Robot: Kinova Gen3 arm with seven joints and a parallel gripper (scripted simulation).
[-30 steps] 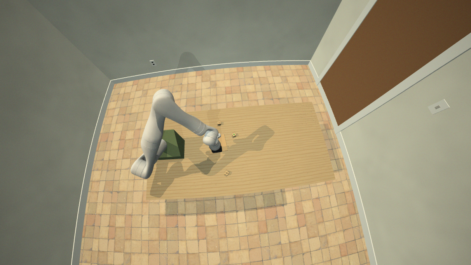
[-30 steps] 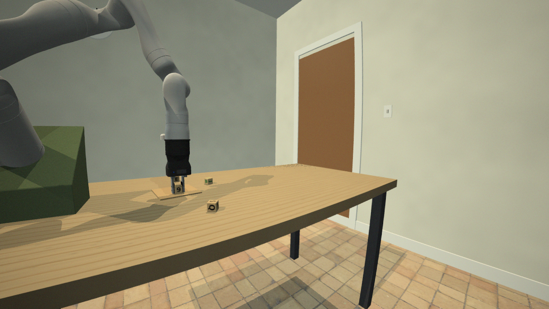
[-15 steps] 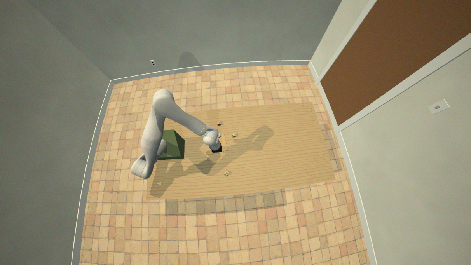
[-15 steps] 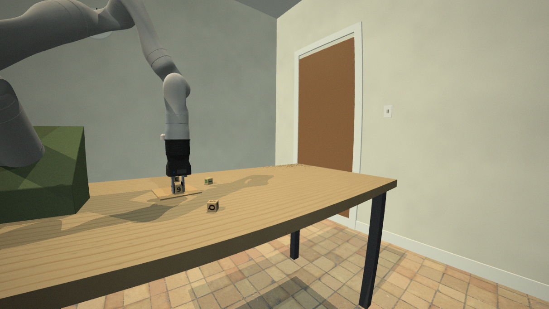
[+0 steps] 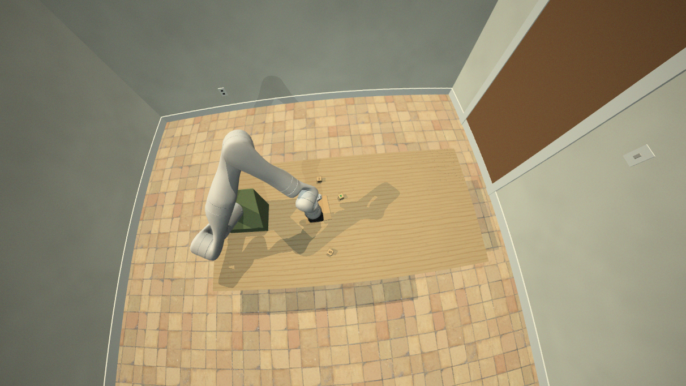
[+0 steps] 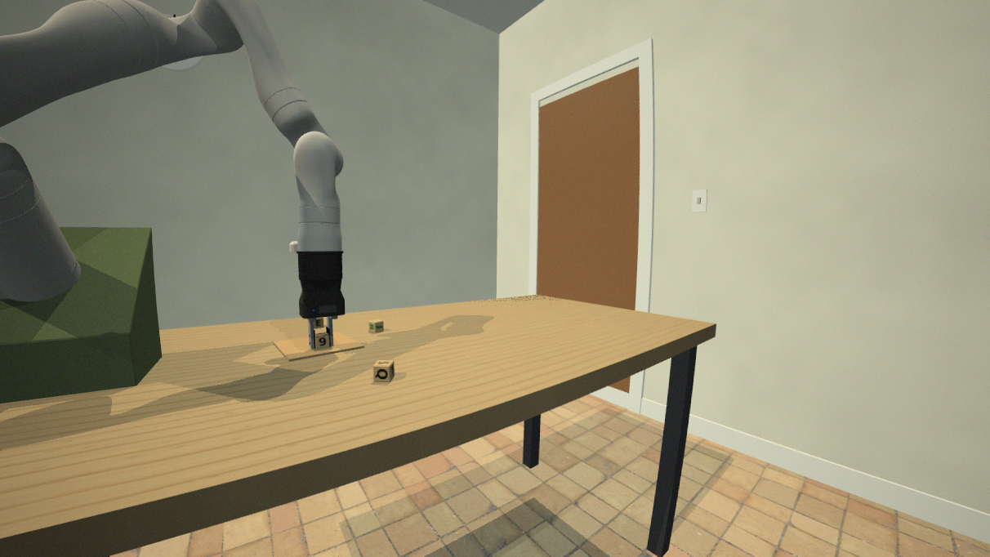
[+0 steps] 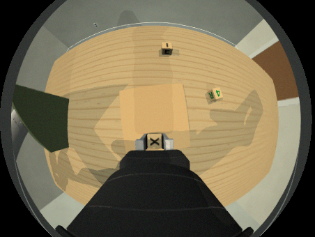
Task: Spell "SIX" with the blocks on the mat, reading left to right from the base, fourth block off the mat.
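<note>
Right now the tan mat is 4 cm to the left of my hand and 2 cm below it. The rest, counted from my hand: tan block: 20 cm to the right, 3 cm ahead, 1 cm below.
</note>
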